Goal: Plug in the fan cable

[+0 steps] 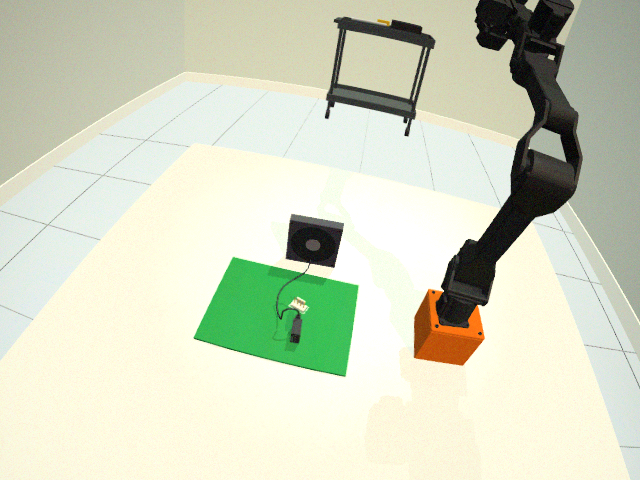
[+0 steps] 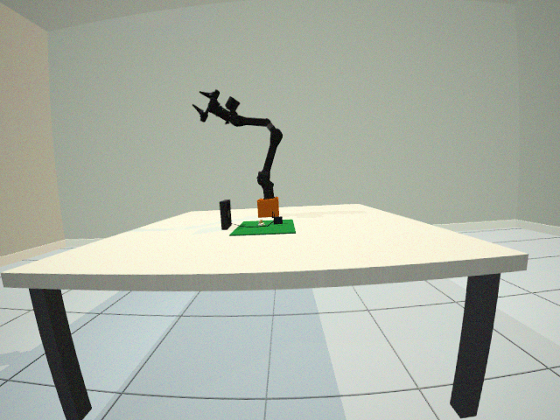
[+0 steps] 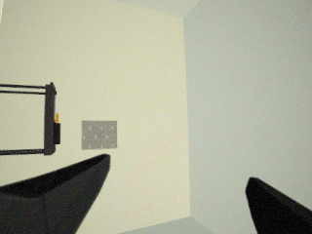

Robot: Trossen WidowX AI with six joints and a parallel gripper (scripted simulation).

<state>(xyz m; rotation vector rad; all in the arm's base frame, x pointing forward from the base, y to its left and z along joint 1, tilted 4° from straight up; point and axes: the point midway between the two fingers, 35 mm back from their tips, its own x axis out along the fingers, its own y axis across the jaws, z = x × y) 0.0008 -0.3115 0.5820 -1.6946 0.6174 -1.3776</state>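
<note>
My gripper tip is now 29 cm short of the dark plug, 41 cm to the right of it and 66 cm above it. Also, from my gripper tip: green board 33 cm ahead, 35 cm to the left, 69 cm below; then white four-pin fan header 29 cm ahead, 33 cm to the left, 68 cm below; then fan 29 cm ahead, 19 cm to the left, 62 cm below.
</note>
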